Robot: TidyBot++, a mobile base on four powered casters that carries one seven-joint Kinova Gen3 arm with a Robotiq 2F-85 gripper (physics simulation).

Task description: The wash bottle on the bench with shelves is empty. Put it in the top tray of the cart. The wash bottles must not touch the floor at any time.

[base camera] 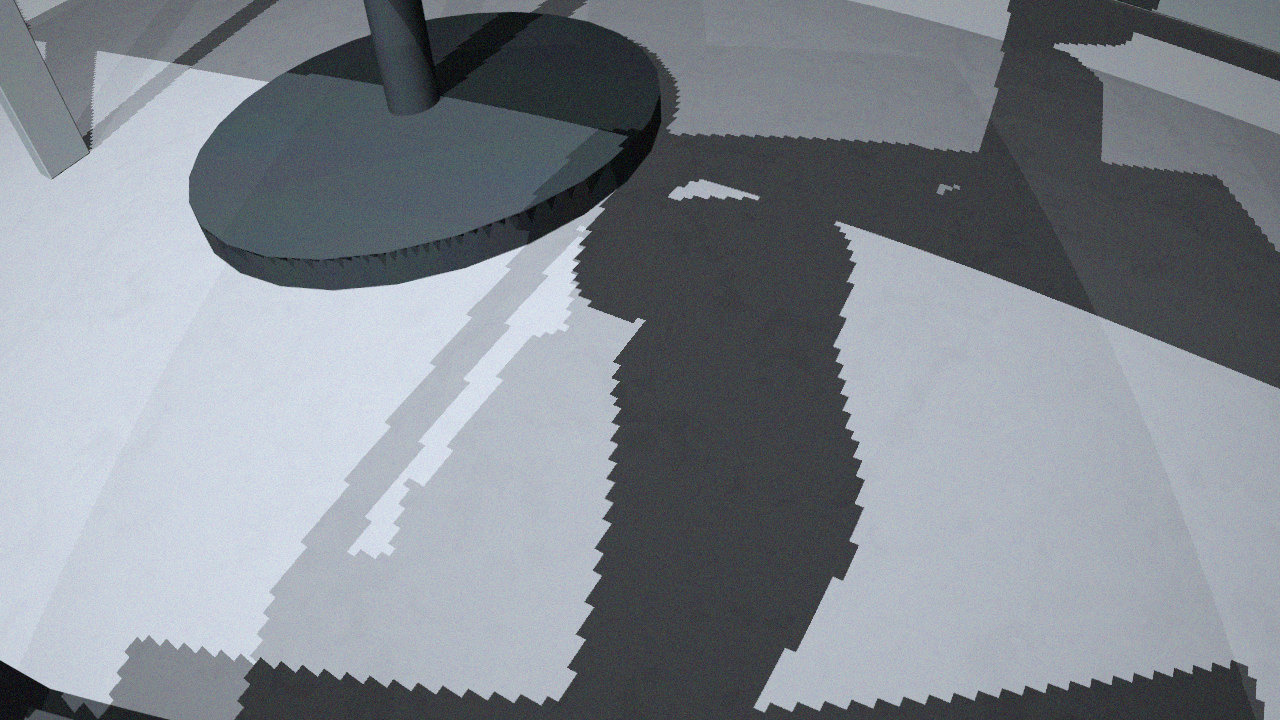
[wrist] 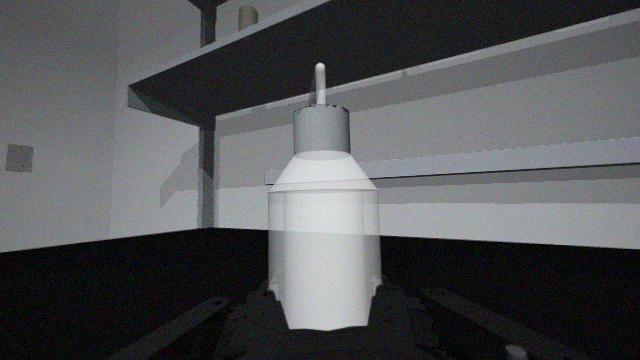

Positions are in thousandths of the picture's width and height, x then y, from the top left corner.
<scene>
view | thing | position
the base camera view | black round stool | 336, 203
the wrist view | my gripper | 507, 788
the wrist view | wash bottle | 507, 712
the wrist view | bench with shelves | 171, 812
</scene>
